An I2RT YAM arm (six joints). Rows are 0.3 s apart.
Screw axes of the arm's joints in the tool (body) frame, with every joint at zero. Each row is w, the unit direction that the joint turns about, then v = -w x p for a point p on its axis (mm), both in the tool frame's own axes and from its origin. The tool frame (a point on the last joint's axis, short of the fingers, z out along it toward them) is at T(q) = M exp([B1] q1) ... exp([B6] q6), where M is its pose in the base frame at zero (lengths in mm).
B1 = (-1, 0, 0, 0, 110.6, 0)
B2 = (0, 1, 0, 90.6, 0, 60)
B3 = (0, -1, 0, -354.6, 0, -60)
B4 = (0, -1, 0, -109.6, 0, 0)
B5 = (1, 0, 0, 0, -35.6, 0)
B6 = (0, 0, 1, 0, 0, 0)
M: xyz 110.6 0 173.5 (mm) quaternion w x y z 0.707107 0 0.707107 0
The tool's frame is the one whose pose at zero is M.
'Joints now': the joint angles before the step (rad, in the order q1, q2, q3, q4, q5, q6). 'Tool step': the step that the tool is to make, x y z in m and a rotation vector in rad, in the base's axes. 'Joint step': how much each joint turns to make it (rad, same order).
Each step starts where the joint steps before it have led.
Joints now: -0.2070, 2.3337, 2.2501, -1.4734, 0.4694, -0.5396
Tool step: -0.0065, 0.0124, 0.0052, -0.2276, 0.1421, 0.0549
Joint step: 0.0409, 0.0001, -0.0003, -0.0936, 0.2502, -0.0072
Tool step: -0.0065, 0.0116, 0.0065, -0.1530, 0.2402, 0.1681
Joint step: 0.0351, -0.0003, -0.0005, -0.0994, 0.2026, -0.1578
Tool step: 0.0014, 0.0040, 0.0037, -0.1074, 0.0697, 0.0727
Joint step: 0.0151, -0.0002, 0.0000, -0.0020, 0.1237, -0.0649
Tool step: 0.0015, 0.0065, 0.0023, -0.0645, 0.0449, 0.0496
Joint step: 0.0180, 0.0004, 0.0007, -0.0032, 0.0735, -0.0394
